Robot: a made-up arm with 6 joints. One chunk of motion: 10 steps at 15 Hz.
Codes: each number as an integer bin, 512 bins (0 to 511) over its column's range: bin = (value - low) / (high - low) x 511, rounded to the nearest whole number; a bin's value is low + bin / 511 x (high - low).
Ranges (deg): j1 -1.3..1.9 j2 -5.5..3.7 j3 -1..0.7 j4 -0.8..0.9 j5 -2.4..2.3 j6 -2.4..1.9
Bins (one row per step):
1: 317 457 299 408 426 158
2: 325 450 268 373 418 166
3: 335 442 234 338 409 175
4: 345 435 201 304 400 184
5: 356 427 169 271 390 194
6: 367 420 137 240 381 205
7: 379 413 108 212 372 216
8: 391 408 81 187 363 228
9: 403 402 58 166 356 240
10: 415 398 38 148 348 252
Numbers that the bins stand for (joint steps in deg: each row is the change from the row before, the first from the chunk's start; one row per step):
1: 0.685 2.728 -0.005 0.557 1.518 -1.070
2: 0.735 2.602 -0.108 0.441 1.445 -1.003
3: 0.798 2.458 -0.222 0.324 1.362 -0.927
4: 0.860 2.332 -0.331 0.211 1.279 -0.852
5: 0.929 2.188 -0.438 0.102 1.187 -0.768
6: 0.998 2.062 -0.544 -0.002 1.104 -0.675
7: 1.073 1.936 -0.641 -0.095 1.022 -0.582
8: 1.149 1.846 -0.731 -0.178 0.939 -0.481
9: 1.224 1.738 -0.807 -0.248 0.874 -0.380
10: 1.299 1.666 -0.874 -0.308 0.801 -0.279

